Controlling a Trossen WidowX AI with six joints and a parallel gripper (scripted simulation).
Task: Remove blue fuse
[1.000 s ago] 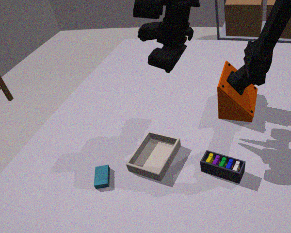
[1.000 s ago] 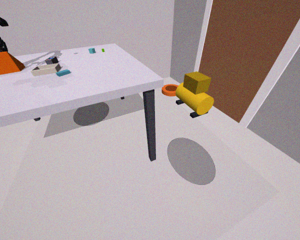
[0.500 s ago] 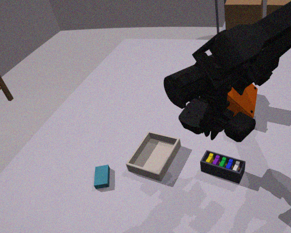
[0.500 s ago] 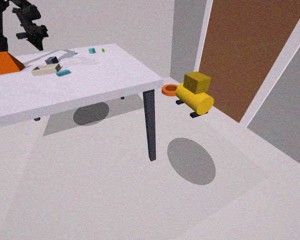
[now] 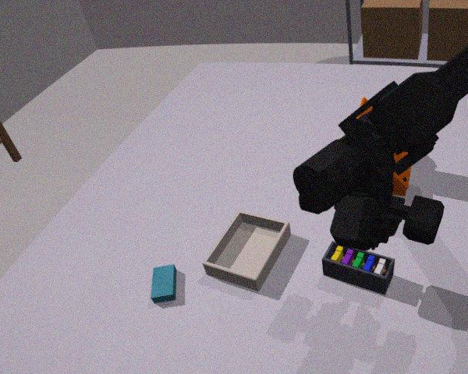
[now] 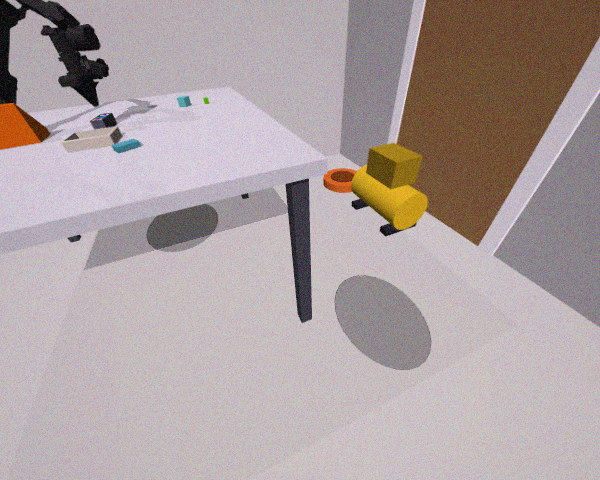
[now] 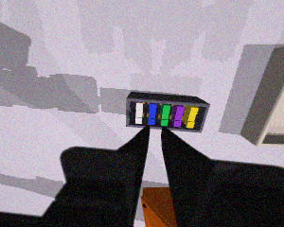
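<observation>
My gripper tip is 5 cm above the blue fuse. From my gripper tip the other things lie so: beige tray: 20 cm to the right, 7 cm below, 2 cm ahead.
</observation>
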